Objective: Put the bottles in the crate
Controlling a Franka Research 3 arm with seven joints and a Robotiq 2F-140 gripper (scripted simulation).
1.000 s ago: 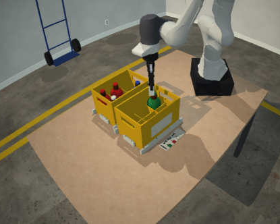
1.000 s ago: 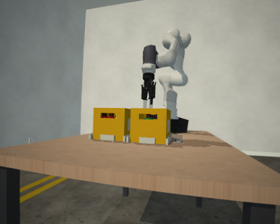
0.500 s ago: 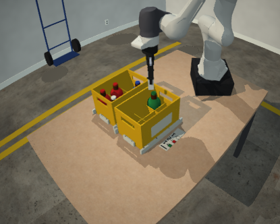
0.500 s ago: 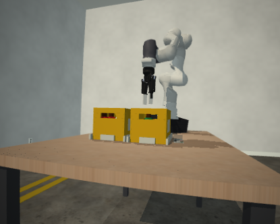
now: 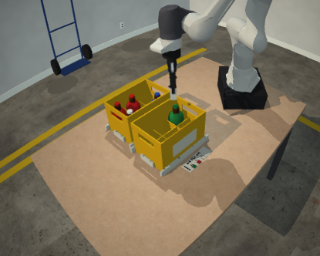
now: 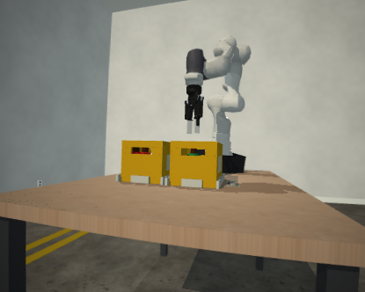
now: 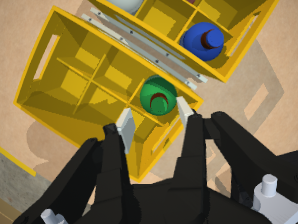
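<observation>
My gripper is now 90 mm short of the red-label bottle, 210 mm to the left of it and 170 mm above it. From my hand the other things lie so: white-capped bottle 170 mm ahead, 110 mm to the right, 170 mm below; blue-label bottle 10 mm behind, 130 mm to the right, 170 mm below; green bottle 10 mm behind, 170 mm below.
</observation>
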